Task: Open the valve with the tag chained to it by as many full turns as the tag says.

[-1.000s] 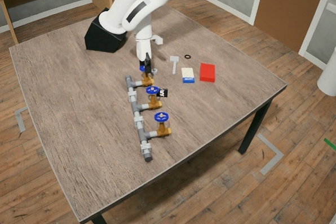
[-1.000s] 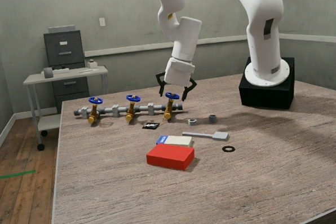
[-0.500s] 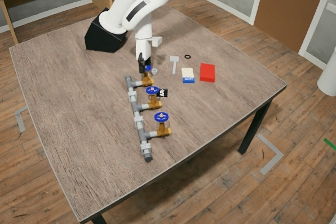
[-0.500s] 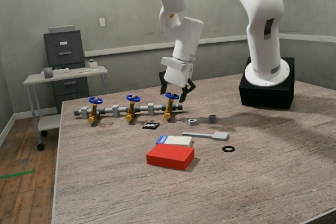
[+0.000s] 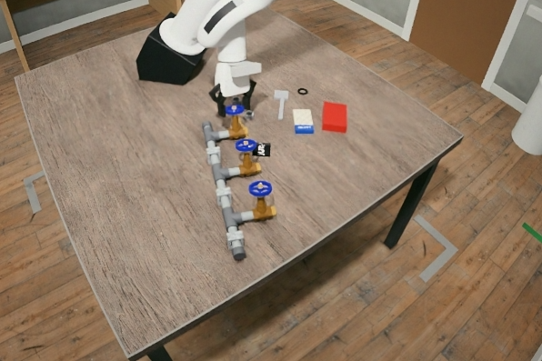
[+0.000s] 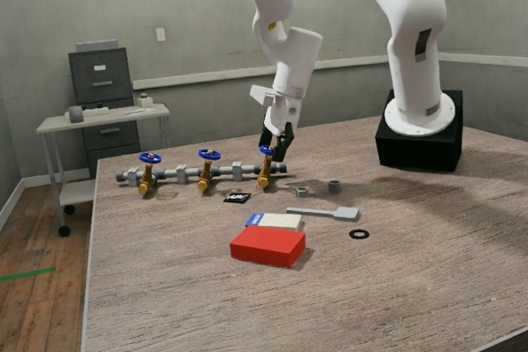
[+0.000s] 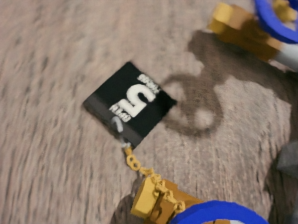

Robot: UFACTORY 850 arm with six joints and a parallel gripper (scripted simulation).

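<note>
My gripper is now 50 mm past the grey hex nut, 90 mm to the right of it and 90 mm above it. The rest, counted from my hand: grey cap: 130 mm behind, 90 mm to the left, 100 mm below; then grey t-shaped tool: 50 mm behind, 230 mm to the left, 100 mm below; then black tag: 100 mm ahead, 40 mm to the left, 100 mm below.
</note>
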